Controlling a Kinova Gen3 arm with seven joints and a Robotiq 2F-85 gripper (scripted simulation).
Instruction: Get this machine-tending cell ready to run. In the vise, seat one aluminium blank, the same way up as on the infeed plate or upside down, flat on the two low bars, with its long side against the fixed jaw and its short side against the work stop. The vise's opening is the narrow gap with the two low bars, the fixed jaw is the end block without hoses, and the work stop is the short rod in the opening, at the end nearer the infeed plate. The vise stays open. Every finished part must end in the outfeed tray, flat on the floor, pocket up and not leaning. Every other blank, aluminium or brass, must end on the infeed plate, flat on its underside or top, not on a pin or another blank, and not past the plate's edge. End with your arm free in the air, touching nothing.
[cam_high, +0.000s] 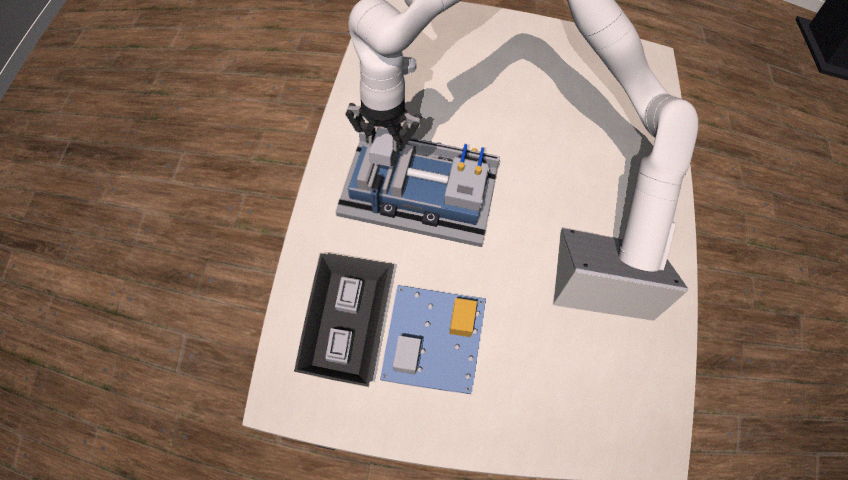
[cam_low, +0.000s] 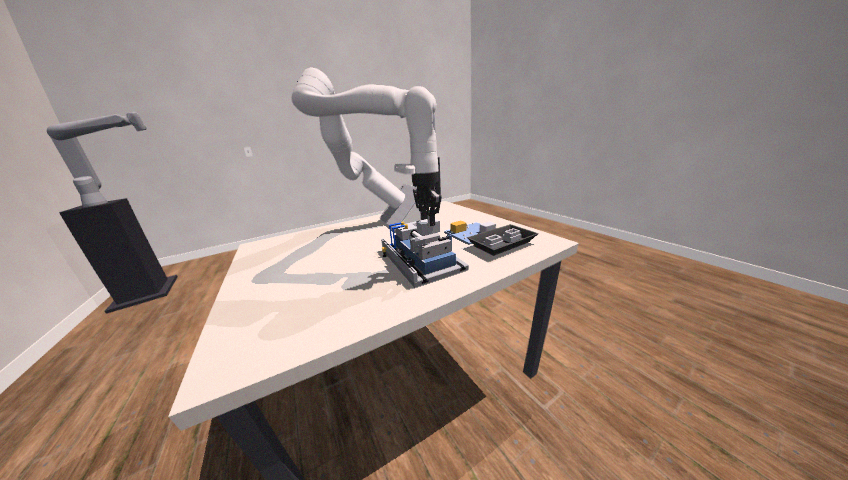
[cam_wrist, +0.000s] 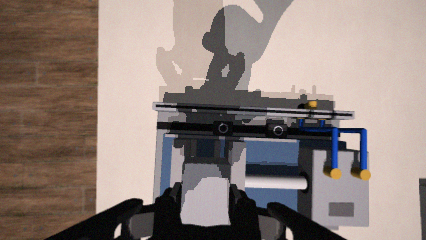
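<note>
My hand is 90 mm past the white rod, 20 mm to the right of it and 90 mm above it. The rest, counted from my hand: hose block: 160 mm behind, 30 mm to the left, 90 mm below; blue vise: 70 mm behind, 20 mm to the left, 120 mm below; brass blank: 170 mm behind, 290 mm to the left, 140 mm below.
</note>
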